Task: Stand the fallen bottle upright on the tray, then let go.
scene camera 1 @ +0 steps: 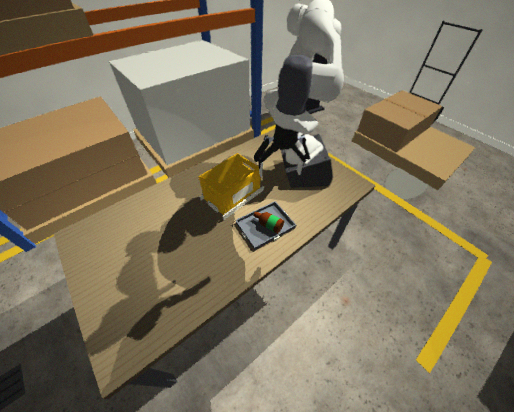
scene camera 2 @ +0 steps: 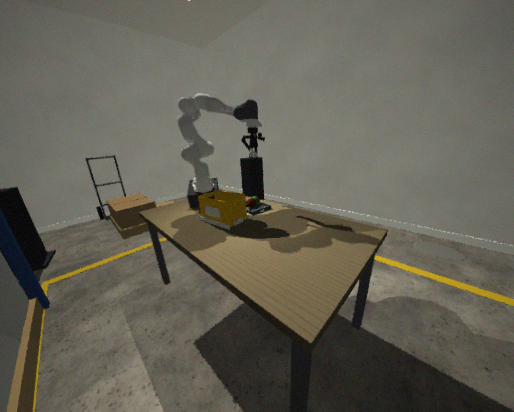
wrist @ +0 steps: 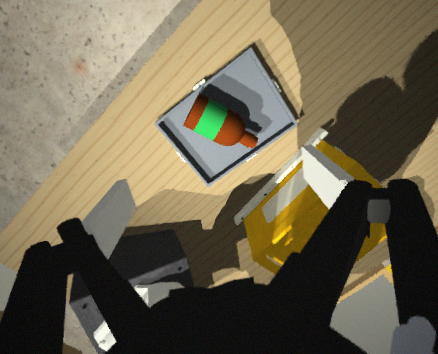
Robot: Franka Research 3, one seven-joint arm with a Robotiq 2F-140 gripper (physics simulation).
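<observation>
The brown bottle with a green band [scene camera 1: 270, 221] [scene camera 2: 254, 201] [wrist: 217, 122] lies on its side on the grey tray [scene camera 1: 251, 236] [scene camera 2: 261, 208] [wrist: 245, 70]. Its neck points to the upper left in scene camera 1 and to the lower right, toward the yellow crate's side, in the wrist view. In scene camera 2 the crate partly hides the bottle and tray. My gripper [scene camera 1: 280, 169] [scene camera 2: 253, 154] [wrist: 215, 178] is open and empty. It hangs high above the table, off to the robot-base side of the tray, with its fingers well apart from the bottle.
A yellow crate [scene camera 1: 222, 188] [scene camera 2: 225, 208] [wrist: 295, 227] stands on the wooden table [scene camera 1: 150, 220] [scene camera 2: 280, 270] [wrist: 150, 75] close beside the tray. The robot's dark base block [scene camera 1: 312, 172] is near the tray's other side. A rack with large boxes stands behind the table in scene camera 1.
</observation>
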